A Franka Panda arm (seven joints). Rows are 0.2 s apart.
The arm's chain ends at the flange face. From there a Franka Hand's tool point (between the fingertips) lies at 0.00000 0.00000 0.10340 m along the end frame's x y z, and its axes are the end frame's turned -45 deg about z.
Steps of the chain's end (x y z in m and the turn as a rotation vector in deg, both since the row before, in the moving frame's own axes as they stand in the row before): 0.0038, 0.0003, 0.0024, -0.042, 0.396, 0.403; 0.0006, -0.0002, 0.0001, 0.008, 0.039, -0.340; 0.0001, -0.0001, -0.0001, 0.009, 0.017, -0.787; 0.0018, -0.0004, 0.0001, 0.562, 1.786, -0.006; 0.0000, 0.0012, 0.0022, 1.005, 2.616, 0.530; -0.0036, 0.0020, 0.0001, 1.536, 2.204, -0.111; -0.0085, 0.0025, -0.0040, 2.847, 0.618, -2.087
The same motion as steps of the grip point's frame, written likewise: 0.0029, 0.0035, 0.0024, -0.310, 0.250, 0.403; 0.0006, 0.0003, 0.0001, -0.022, 0.033, -0.340; 0.0002, 0.0000, -0.0001, -0.006, 0.018, -0.787; 0.0046, 0.0026, 0.0000, -0.865, 1.660, -0.006; 0.0038, 0.0029, 0.0021, -1.139, 2.560, 0.530; 0.0008, -0.0003, 0.0000, -0.472, 2.645, -0.111; -0.0034, -0.0072, -0.0041, 1.576, 2.450, -2.087
